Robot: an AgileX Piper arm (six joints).
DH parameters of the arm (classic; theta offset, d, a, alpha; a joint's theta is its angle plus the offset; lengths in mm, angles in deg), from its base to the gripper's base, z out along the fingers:
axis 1: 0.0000 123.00 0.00 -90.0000
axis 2: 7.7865 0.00 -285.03 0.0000
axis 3: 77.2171 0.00 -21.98 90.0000
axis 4: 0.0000 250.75 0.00 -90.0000
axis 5: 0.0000 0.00 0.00 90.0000
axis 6: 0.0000 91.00 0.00 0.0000
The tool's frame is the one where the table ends.
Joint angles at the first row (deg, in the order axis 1, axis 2, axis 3, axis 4, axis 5, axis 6):
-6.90, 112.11, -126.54, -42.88, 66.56, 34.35
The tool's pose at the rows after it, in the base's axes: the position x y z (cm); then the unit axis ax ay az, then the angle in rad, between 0 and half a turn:
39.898 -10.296 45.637 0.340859 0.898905 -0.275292 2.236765
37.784 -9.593 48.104 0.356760 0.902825 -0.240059 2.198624
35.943 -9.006 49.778 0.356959 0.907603 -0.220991 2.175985
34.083 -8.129 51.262 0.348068 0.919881 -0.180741 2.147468
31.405 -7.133 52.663 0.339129 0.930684 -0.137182 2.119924
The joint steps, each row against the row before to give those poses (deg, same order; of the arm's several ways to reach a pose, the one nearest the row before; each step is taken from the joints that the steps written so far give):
0.01, -1.98, -3.77, 3.09, 2.30, -1.30
0.13, -3.03, -1.85, 3.57, 2.04, -0.61
0.22, -2.92, -0.09, 2.12, 1.17, -1.17
0.14, -3.42, 0.71, 4.53, 0.25, -1.54
0.12, -5.35, 3.34, 4.61, -0.23, -0.92

